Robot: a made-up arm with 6 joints.
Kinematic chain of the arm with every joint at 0, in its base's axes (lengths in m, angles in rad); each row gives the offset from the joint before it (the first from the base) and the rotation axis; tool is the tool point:
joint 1: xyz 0 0 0.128 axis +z
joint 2: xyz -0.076 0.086 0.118 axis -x
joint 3: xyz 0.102 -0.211 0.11 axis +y
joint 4: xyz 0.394 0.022 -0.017 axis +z
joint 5: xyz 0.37 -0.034 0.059 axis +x
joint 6: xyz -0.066 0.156 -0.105 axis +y
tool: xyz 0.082 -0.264 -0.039
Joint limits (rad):
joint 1: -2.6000..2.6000
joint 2: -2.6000..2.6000
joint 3: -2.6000..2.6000
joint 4: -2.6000..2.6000
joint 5: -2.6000..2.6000
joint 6: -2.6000..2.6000
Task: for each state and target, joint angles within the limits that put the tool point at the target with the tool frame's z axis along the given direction. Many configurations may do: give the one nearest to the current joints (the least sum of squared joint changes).
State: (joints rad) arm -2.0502 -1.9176 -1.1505 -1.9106 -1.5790 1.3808
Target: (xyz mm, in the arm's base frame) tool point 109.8 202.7 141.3 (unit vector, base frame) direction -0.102 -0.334 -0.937
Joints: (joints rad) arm -2.5811 -1.0363 -1.8110 -2.6000 -1.9803 1.3272
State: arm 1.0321 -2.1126 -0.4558 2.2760 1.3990 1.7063
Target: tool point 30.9 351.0 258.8 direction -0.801 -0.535 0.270
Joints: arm 1.4231 -1.4999 -0.2530 2.0474 0.8368 2.4328
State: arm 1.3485 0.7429 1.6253 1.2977 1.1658 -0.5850
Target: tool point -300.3 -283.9 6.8 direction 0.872 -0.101 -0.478
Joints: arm 1.3528 0.2297 2.2616 1.5163 0.7872 -0.7979
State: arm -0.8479 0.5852 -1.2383 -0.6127 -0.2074 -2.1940
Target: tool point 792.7 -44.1 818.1 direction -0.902 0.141 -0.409
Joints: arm -1.4434 1.3379 -1.3512 -0.1896 -0.1747 -1.5282
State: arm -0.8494 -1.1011 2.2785 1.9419 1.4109 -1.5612
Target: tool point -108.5 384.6 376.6 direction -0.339 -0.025 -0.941
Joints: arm -0.7422 -1.0673 2.5585 1.6638 1.2834 -1.3223
